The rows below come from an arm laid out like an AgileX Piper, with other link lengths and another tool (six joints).
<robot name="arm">
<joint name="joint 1" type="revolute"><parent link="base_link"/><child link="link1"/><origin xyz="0 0 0.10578" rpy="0 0 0"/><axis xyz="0 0 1"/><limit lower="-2.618" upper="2.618"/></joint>
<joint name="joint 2" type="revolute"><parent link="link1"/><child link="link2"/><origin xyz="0 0 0" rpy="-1.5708 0 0"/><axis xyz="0 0 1"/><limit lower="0" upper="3.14"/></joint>
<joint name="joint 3" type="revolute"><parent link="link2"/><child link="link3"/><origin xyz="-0.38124 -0.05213 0" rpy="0 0 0"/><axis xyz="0 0 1"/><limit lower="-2.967" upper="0"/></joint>
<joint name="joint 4" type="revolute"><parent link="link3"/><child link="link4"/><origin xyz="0.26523 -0.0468 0" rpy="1.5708 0 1.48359"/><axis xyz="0 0 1"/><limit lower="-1.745" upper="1.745"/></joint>
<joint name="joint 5" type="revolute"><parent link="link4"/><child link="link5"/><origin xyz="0 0 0" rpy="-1.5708 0 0"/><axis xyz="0 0 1"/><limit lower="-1.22" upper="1.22"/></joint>
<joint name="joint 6" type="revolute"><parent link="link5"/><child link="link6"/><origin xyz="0 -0.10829 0" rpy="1.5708 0 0"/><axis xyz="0 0 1"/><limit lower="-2.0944" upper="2.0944"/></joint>
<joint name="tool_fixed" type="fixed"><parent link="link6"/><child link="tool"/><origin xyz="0.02 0.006 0.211" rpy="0.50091 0 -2.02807"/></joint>
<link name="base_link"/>
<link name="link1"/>
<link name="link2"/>
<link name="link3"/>
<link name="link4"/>
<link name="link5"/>
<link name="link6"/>
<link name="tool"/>
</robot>
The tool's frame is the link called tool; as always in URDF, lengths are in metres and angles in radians.
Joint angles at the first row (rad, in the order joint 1, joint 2, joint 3, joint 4, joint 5, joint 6):
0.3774 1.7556 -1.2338 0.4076 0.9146 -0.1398
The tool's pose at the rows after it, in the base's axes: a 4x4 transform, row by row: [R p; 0 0 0 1], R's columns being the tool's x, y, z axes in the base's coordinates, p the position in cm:
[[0.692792 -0.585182 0.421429 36.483], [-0.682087 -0.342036 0.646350 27.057], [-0.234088 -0.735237 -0.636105 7.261], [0 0 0 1]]
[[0.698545 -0.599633 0.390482 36.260], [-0.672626 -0.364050 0.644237 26.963], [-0.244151 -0.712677 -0.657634 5.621], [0 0 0 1]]
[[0.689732 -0.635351 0.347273 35.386], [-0.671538 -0.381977 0.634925 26.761], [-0.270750 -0.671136 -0.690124 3.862], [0 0 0 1]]
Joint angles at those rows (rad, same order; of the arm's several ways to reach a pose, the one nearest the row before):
0.3774 1.7924 -1.2338 0.4503 0.9029 -0.1627
0.3774 1.8295 -1.2338 0.4508 0.9054 -0.1824
0.3774 1.8697 -1.2338 0.4496 0.9262 -0.1824

